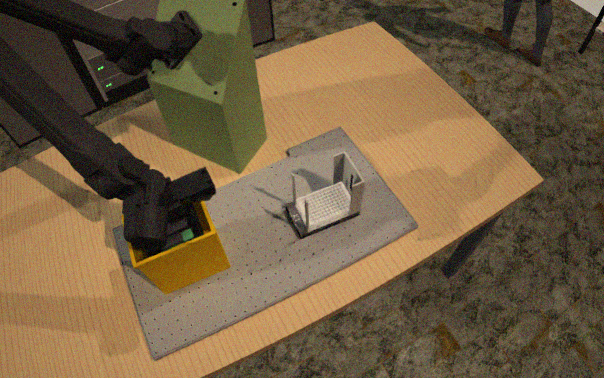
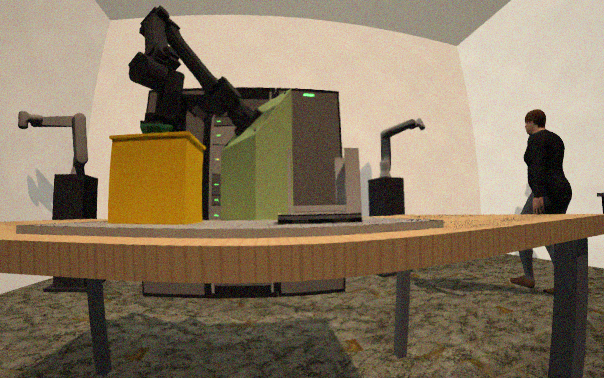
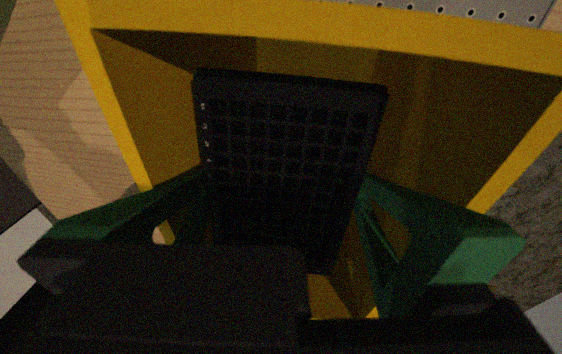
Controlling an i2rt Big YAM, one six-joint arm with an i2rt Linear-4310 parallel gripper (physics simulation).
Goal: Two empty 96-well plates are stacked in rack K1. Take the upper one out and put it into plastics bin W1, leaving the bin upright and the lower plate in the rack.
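W1 is a yellow open-topped bin, upright at the left end of the perforated board. My gripper reaches down through its opening, green fingertips inside the walls. It is shut on a dark 96-well plate, one finger on each long side. The plate is below the rim; whether it touches the walls or floor of the bin is hidden. Rack K1, light grey with upright posts and walls on a dark base, stands right of the bin. A white gridded plate lies in it.
A green block-shaped pedestal carries the arm's base behind the board. The grey perforated board lies on the wooden table. A person is in the background at the right.
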